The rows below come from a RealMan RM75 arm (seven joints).
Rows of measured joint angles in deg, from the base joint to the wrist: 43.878 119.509 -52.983 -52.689 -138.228 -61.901 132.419; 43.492 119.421 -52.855 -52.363 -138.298 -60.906 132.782; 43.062 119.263 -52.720 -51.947 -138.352 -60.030 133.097; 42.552 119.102 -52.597 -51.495 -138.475 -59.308 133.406; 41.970 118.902 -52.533 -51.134 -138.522 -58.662 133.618; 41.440 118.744 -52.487 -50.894 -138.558 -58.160 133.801; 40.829 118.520 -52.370 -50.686 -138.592 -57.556 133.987; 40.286 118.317 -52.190 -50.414 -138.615 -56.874 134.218; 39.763 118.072 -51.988 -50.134 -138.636 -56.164 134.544; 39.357 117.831 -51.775 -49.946 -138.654 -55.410 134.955; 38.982 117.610 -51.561 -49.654 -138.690 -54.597 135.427; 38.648 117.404 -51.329 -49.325 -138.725 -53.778 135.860; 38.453 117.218 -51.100 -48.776 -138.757 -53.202 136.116; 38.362 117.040 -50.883 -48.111 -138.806 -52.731 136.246
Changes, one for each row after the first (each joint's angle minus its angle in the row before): -0.386 -0.088 0.128 0.326 -0.070 0.995 0.363; -0.430 -0.158 0.135 0.416 -0.054 0.876 0.315; -0.510 -0.161 0.123 0.452 -0.123 0.722 0.309; -0.582 -0.200 0.064 0.361 -0.047 0.646 0.212; -0.530 -0.158 0.046 0.240 -0.036 0.502 0.183; -0.611 -0.224 0.117 0.208 -0.034 0.604 0.186; -0.543 -0.203 0.180 0.272 -0.023 0.682 0.231; -0.523 -0.245 0.202 0.280 -0.021 0.710 0.326; -0.406 -0.241 0.213 0.188 -0.018 0.754 0.411; -0.375 -0.221 0.214 0.292 -0.036 0.813 0.472; -0.334 -0.206 0.232 0.329 -0.035 0.819 0.433; -0.195 -0.186 0.229 0.549 -0.032 0.576 0.256; -0.091 -0.178 0.217 0.665 -0.049 0.471 0.130
